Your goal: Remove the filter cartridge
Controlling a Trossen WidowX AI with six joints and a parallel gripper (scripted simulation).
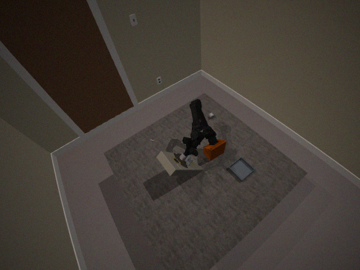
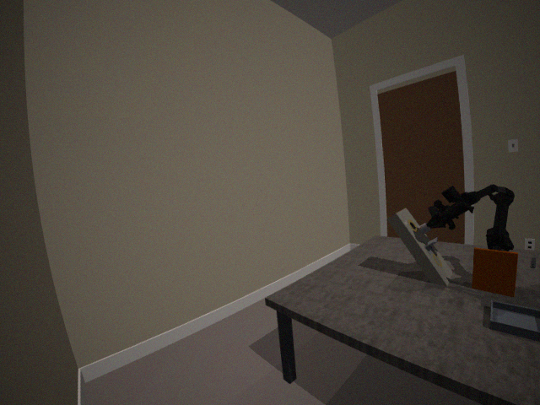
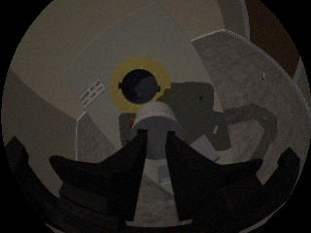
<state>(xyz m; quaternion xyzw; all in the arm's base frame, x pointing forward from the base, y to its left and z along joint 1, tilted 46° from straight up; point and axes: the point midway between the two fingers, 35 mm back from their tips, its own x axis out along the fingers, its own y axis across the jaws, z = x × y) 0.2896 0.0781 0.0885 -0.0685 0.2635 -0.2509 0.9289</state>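
The round filter cartridge lies 10 mm ahead of my gripper tip and 10 mm below it. Also, from my gripper tip: service panel (40 mm ahead, 80 mm below); grey tray (340 mm behind, 290 mm to the left, 250 mm below).
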